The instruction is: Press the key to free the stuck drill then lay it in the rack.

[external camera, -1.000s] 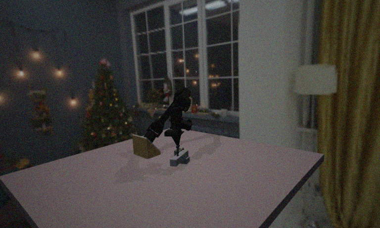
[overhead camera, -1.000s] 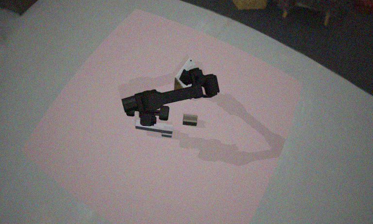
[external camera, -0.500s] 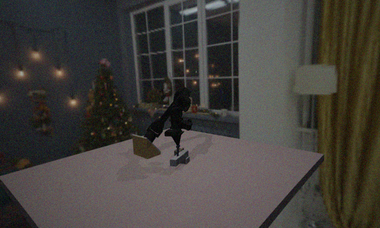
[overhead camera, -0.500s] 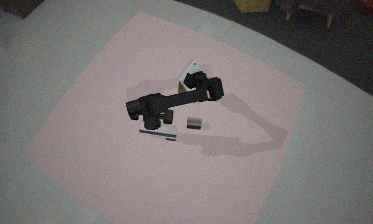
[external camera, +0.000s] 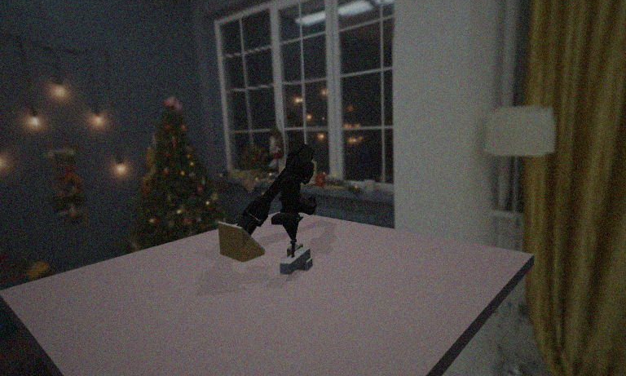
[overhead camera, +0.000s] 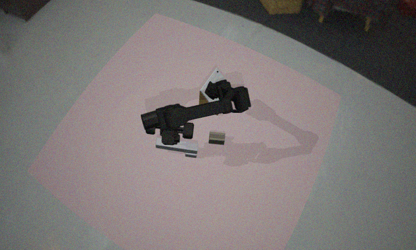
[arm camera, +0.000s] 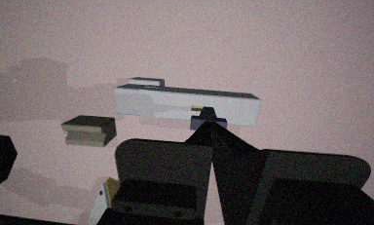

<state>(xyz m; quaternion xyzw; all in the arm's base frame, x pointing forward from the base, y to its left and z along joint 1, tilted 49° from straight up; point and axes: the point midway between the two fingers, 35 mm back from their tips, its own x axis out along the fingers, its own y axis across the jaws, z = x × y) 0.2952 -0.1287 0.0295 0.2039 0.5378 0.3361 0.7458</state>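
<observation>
The key is 3 cm below my gripper tip. From my gripper tip the other things lie so: drill (2 cm behind, 5 cm to the left, 8 cm below); then grey holder block (1 cm behind, 3 cm to the left, 9 cm below).
</observation>
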